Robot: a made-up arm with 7 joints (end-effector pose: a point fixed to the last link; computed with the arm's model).
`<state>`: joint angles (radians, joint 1 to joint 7).
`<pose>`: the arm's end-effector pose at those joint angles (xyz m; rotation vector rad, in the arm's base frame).
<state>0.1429 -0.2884 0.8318 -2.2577 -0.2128 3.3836 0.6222</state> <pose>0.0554 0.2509 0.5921 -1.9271 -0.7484 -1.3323</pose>
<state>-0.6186 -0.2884 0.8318 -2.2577 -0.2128 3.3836 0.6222</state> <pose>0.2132 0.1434 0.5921 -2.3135 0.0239 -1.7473</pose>
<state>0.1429 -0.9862 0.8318 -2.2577 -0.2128 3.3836 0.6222</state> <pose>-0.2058 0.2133 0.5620 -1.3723 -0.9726 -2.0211</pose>
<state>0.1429 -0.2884 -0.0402 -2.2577 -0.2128 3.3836 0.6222</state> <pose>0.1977 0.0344 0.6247 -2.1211 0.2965 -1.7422</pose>
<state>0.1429 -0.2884 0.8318 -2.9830 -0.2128 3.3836 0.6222</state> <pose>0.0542 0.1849 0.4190 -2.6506 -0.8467 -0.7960</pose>
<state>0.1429 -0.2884 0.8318 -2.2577 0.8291 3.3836 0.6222</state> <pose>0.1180 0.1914 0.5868 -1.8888 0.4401 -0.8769</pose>
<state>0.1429 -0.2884 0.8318 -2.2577 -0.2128 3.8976 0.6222</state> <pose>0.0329 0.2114 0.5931 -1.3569 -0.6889 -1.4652</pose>
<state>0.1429 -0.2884 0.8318 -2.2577 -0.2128 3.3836 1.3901</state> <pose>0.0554 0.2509 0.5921 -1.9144 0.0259 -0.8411</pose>
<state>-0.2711 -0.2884 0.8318 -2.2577 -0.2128 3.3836 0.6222</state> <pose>0.1517 0.2074 0.5921 -2.1588 -0.3560 -1.5699</pose>
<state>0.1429 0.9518 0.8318 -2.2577 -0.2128 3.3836 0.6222</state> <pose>0.3486 0.2931 0.2513 -2.3594 -0.2129 0.0844</pose>
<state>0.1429 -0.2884 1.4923 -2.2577 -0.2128 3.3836 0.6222</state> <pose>-0.1331 0.2931 0.5385 -1.5989 -1.3934 -0.9152</pose>
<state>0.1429 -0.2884 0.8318 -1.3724 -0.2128 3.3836 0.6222</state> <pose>-0.0409 0.1862 0.7834 -0.9628 -0.5544 -1.6896</pose>
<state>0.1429 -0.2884 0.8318 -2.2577 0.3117 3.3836 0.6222</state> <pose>0.0910 0.2244 0.5996 -1.9602 -0.1331 -1.1257</pose>
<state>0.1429 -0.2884 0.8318 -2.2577 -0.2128 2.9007 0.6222</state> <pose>0.0807 0.2793 0.5724 -2.4566 -0.7753 -1.1166</pose>
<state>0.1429 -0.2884 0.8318 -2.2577 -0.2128 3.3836 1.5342</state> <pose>0.0554 0.2509 0.5921 -1.8881 0.1620 -0.7440</pose>
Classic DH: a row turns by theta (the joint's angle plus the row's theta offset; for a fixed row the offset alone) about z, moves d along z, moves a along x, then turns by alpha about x. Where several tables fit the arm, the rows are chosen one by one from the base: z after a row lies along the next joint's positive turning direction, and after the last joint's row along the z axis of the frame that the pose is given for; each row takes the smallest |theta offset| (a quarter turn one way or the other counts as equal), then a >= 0, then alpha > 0; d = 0 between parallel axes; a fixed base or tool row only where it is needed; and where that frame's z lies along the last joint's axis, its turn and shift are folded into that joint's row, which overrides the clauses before.
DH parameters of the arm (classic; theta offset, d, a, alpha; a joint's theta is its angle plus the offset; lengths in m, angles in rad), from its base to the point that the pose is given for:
joint 1: 0 0.2143 0 -1.5708
joint 2: 0 0 0 1.5708
joint 3: 0 0.3712 0.0498 1.5708
joint 4: 0 0 -0.0523 -1.5708
joint 5: 0 0.2436 0 1.5708
joint 6: 0 0 0.0895 1.5708
joint 7: 0 0 0 0

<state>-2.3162 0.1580 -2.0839 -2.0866 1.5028 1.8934 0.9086</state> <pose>-0.1134 0.3220 0.4993 -2.3995 -0.3984 1.7285</pose>
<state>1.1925 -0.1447 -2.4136 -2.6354 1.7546 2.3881 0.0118</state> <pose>0.0137 -0.2553 0.3059 -0.3083 2.1590 -0.3403</pose>
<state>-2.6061 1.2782 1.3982 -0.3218 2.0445 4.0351 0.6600</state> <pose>-0.4285 -0.3352 0.3112 2.2857 0.1674 -0.6162</pose>
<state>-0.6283 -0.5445 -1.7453 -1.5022 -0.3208 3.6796 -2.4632</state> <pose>-0.3663 -0.0294 0.6412 1.1756 -0.1713 -1.4160</pose>
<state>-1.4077 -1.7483 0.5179 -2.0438 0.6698 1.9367 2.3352</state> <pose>0.1106 0.3688 0.4944 -0.1629 1.9393 -1.3738</pose>
